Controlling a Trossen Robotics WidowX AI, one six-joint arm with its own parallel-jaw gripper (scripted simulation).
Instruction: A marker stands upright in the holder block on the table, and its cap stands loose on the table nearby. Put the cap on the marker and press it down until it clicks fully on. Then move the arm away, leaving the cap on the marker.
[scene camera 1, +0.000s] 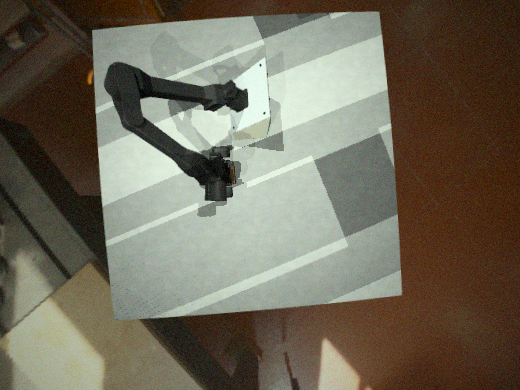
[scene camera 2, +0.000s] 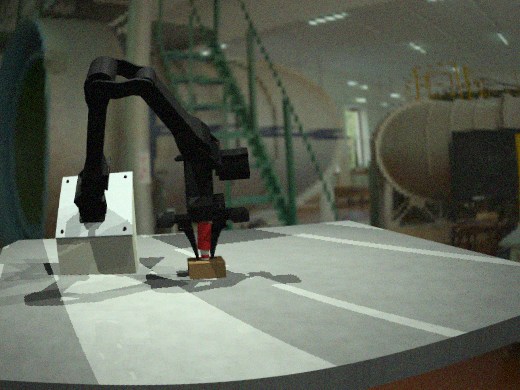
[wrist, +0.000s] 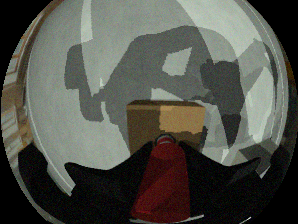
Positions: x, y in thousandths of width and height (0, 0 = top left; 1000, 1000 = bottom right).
Note:
In view: the gripper (scene camera 2: 395, 665).
The gripper also shows in the wrist view (wrist: 555, 650).

